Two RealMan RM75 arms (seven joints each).
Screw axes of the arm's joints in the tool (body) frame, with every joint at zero. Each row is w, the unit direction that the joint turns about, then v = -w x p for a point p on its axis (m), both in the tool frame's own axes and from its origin. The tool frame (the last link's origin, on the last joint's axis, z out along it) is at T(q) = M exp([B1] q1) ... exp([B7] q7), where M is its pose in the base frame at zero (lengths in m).
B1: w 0 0 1 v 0 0 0
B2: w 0 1 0 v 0.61 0 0
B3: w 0 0 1 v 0 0 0
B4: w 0 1 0 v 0.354 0 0
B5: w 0 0 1 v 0 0 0
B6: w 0 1 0 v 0.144 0 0
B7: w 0 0 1 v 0 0 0
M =
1 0 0 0
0 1 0 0
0 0 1 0.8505
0 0 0 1
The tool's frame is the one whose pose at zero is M.
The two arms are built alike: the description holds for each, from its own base.
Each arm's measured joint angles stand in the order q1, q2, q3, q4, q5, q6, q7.
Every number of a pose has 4 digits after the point. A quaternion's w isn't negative.
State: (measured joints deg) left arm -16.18 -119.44 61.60 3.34 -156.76 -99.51 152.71; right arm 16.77 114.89 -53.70 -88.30 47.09 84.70 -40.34
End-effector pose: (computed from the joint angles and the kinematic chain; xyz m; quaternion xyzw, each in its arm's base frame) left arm -0.3296 0.2527 0.0426 -0.6198 -0.1613 -0.4881 0.5929; right arm 0.2621 0.3294 0.1304 -0.8381 0.4336 0.0332 0.3294
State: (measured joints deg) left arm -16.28 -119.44 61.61 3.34 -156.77 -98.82 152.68; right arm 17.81 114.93 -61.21 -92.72 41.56 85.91 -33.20
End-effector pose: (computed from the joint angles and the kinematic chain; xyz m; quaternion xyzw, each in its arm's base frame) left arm -0.3305 0.2540 0.0418 -0.6209 -0.1655 -0.4850 0.5932; right arm 0.2403 0.3326 0.1143 -0.8439 0.4289 -0.0156 0.3220
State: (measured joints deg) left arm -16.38 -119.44 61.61 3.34 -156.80 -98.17 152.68; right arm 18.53 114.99 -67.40 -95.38 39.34 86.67 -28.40
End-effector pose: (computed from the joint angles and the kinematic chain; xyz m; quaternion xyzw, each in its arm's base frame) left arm -0.3314 0.2553 0.0411 -0.6217 -0.1692 -0.4820 0.5938; right arm 0.2209 0.3328 0.0973 -0.8529 0.4194 -0.0397 0.3084
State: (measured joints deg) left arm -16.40 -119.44 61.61 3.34 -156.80 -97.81 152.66; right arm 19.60 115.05 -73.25 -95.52 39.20 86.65 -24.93
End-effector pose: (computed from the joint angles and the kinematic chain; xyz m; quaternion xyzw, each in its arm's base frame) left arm -0.3320 0.2558 0.0407 -0.6222 -0.1716 -0.4802 0.5940; right arm 0.2046 0.3325 0.0748 -0.8653 0.4116 -0.0530 0.2811
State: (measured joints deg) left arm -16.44 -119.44 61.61 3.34 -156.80 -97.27 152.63; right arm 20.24 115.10 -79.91 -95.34 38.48 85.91 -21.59
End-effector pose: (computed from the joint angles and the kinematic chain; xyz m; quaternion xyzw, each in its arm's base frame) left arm -0.3329 0.2566 0.0401 -0.6229 -0.1750 -0.4776 0.5943; right arm 0.1925 0.3288 0.0499 -0.8758 0.4022 -0.0735 0.2566
